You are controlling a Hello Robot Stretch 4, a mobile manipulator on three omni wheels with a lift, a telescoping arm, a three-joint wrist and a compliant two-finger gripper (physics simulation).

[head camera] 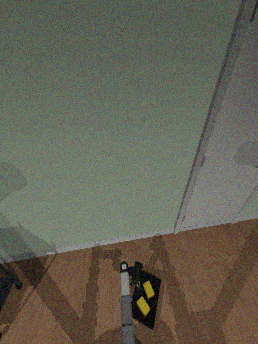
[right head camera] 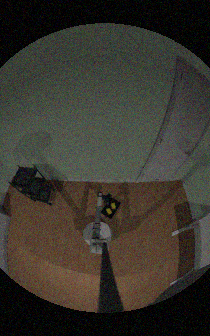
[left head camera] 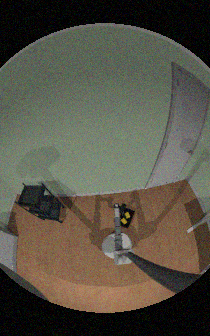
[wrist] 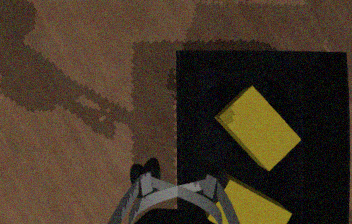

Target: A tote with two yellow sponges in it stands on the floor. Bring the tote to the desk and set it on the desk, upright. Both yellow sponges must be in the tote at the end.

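Observation:
The black tote [head camera: 154,306] [left head camera: 132,212] [right head camera: 116,208] [wrist: 320,125] stands upright on the floor. Two yellow sponges lie in it: one sponge [head camera: 149,289] [wrist: 258,128] farther from the gripper in the wrist view, the other sponge [head camera: 143,306] [wrist: 257,202] at that view's bottom edge, partly behind a finger. My gripper [head camera: 137,283] [wrist: 178,172] is partly open. In the wrist view its left fingertip is over the floor outside the tote's side wall and its right fingertip is over the inside, with gaps on both sides of the wall edge. No desk can be made out with certainty.
A dark piece of furniture with shelf-like surfaces [left head camera: 49,205] [right head camera: 36,189] stands at the left near the wall. A green wall [head camera: 100,125] rises behind the tote, with a pale door [head camera: 220,150] at the right. A pale edge [left head camera: 197,226] [right head camera: 182,232] shows at the far right.

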